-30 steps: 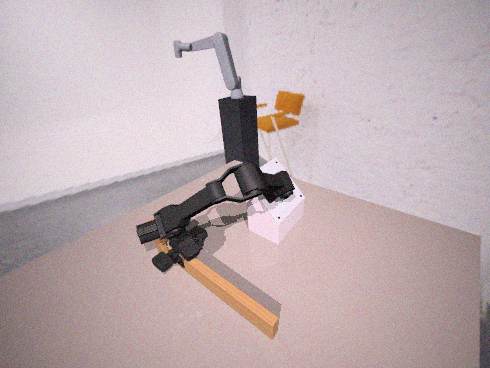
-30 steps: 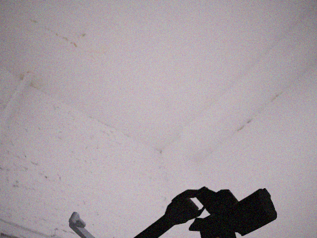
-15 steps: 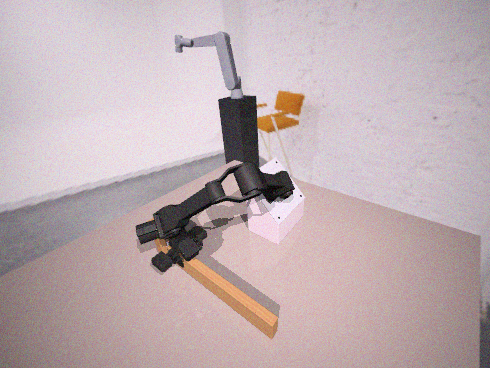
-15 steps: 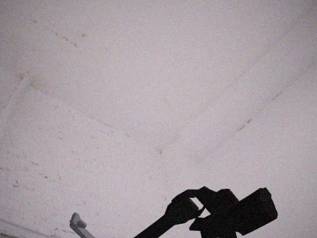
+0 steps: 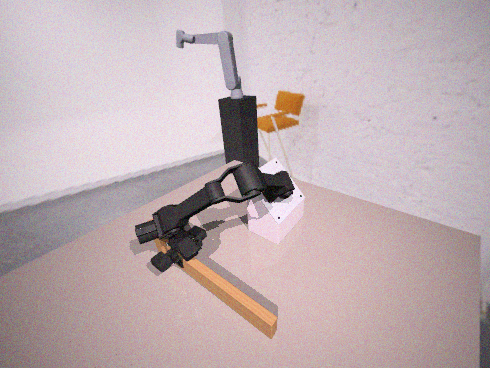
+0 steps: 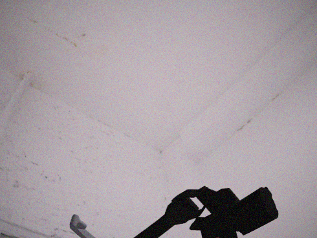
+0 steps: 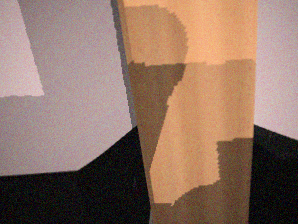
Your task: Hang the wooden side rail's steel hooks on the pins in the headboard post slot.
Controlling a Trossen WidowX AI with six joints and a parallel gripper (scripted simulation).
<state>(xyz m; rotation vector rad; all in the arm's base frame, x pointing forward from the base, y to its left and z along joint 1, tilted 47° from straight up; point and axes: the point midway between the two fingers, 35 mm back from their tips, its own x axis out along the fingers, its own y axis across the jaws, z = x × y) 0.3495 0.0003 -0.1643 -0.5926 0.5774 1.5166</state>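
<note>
Now: gripper tip 12 cm to the left of the headboard post and 4 cm below it.
</note>
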